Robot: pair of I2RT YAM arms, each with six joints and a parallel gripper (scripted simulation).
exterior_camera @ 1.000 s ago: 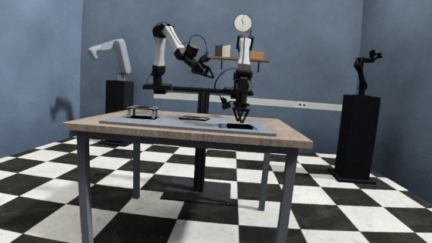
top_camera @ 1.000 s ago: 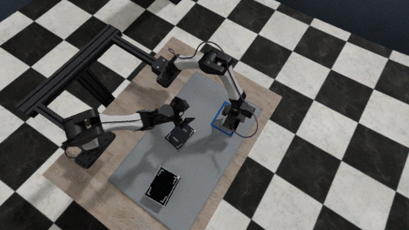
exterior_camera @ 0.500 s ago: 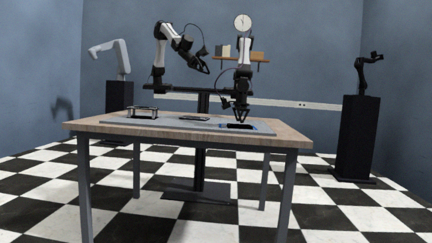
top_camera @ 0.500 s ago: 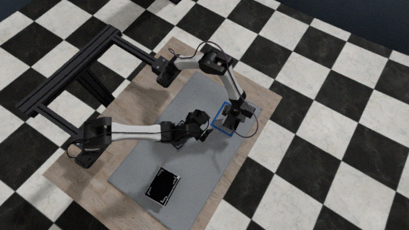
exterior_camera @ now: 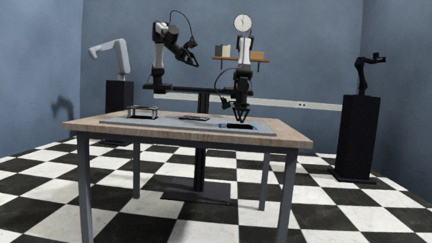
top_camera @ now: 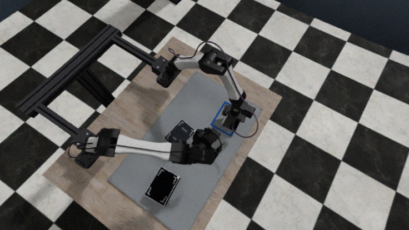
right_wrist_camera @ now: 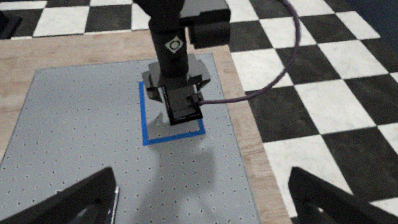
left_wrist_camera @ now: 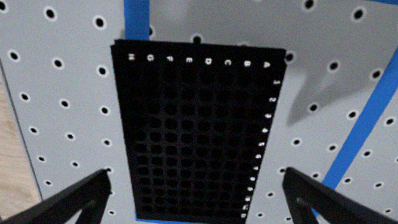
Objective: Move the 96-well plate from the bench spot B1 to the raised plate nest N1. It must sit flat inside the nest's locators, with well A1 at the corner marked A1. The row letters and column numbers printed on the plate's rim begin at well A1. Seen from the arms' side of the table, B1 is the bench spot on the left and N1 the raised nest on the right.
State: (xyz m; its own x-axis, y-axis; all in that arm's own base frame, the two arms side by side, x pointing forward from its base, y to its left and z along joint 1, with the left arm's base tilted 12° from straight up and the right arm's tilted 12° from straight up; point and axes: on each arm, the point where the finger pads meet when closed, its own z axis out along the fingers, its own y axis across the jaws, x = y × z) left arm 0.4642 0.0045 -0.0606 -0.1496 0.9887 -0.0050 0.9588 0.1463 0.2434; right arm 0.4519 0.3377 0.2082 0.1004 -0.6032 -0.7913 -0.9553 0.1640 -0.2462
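Note:
Now: left hand 3 cm above the 96-well plate. The rest, counted from my left hand: white A1 mark 4 cm behind, 48 cm to the right, 2 cm above.
Now: right hand 300 mm above the 96-well plate, 250 mm to the right of it and 20 mm past it. From my right hand the other things lie so: white A1 mark (250 mm below, 230 mm to the right, 60 mm behind).

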